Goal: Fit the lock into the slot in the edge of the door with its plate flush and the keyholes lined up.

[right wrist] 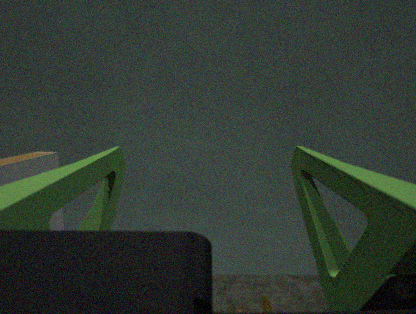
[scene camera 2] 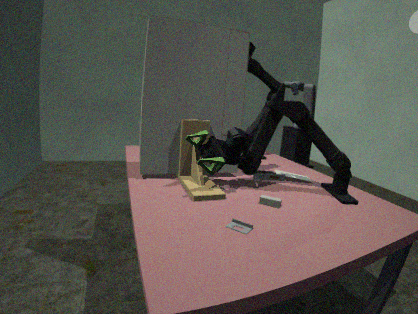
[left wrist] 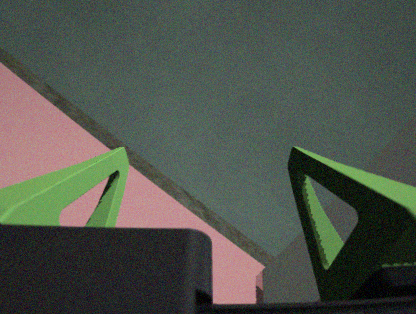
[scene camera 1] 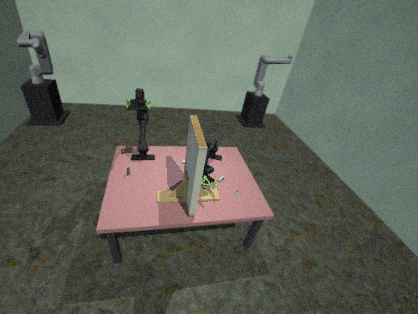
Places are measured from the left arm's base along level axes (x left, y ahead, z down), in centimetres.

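Where they show: left gripper, fingertip midpoint: (scene camera 2: pixel 192 148) (left wrist: pixel 208 156) (scene camera 1: pixel 214 186); right gripper, fingertip midpoint: (right wrist: pixel 208 156) (scene camera 1: pixel 137 104); left arm's base, origin of the base link: (scene camera 2: pixel 338 194) (scene camera 1: pixel 211 156); right arm's base, origin of the base link: (scene camera 1: pixel 143 157).
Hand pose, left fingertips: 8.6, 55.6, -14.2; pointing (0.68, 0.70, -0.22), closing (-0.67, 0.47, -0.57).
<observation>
Things, the pixels of their centre, and the offset from my left fingertips, as dx, dy, dz. "spot": a spot on its surface instead. Level surfaces: height alone.
- grey block, body centre: (scene camera 2: pixel 270 201) (scene camera 1: pixel 221 179) +4.4, -24.9, +13.1
- raised edge, surface spot: (scene camera 2: pixel 240 227) (scene camera 1: pixel 237 192) spot: +19.4, -14.3, +14.3
- small dark piece, body centre: (scene camera 1: pixel 128 171) -68.1, -5.7, +10.4
- dark item, body centre: (scene camera 2: pixel 293 175) -26.0, -42.0, +13.1
- pink table, its level: dz +14.2
The door (scene camera 1: pixel 196 165) (scene camera 2: pixel 185 75) stands upright in a wooden stand (scene camera 1: pixel 165 196) (scene camera 2: pixel 215 196); its slot and keyholes cannot be made out. I cannot tell which small part is the lock: a grey block (scene camera 1: pixel 221 179) (scene camera 2: pixel 270 201) and a thin grey plate with an opening and a raised edge (scene camera 1: pixel 237 192) (scene camera 2: pixel 240 227) lie apart on the table, and a small dark piece (scene camera 1: pixel 128 171) is at the left in scene camera 1. My left gripper (scene camera 1: pixel 210 184) (scene camera 2: pixel 193 151) (left wrist: pixel 208 156) is open and empty beside the stand's upright. My right gripper (scene camera 1: pixel 138 104) (right wrist: pixel 208 156) is open and empty, raised high.
A long pale and dark item (scene camera 2: pixel 287 175) lies on the pink table (scene camera 1: pixel 140 175) (scene camera 2: pixel 300 240) behind the block in scene camera 2. The door stands between the two arms' sides. Two grey arms on black pedestals (scene camera 1: pixel 44 102) (scene camera 1: pixel 255 109) stand beyond the table.
</observation>
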